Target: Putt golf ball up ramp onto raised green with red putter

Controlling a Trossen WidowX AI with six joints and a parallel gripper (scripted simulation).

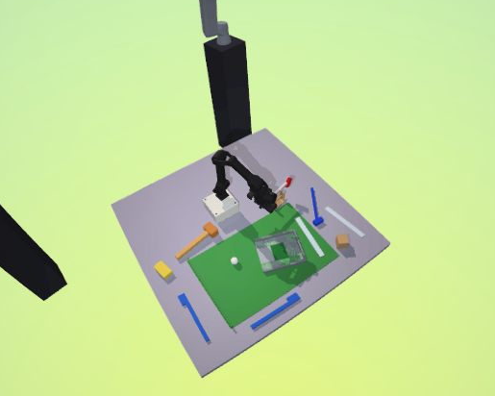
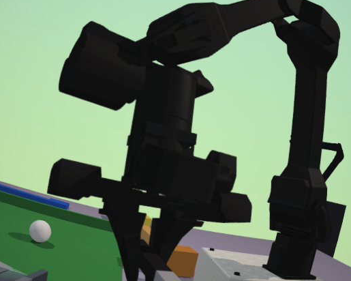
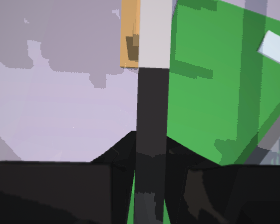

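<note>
My gripper tip is now 1 cm past the red putter, 11 cm to the right of it and 2 cm below it. From my gripper tip the other things lie so: white golf ball 12 cm ahead, 35 cm to the right, 7 cm below; then wooden stand 2 cm behind, 13 cm to the left, 6 cm below; then tan block 47 cm ahead, 17 cm to the left, 7 cm below.
</note>
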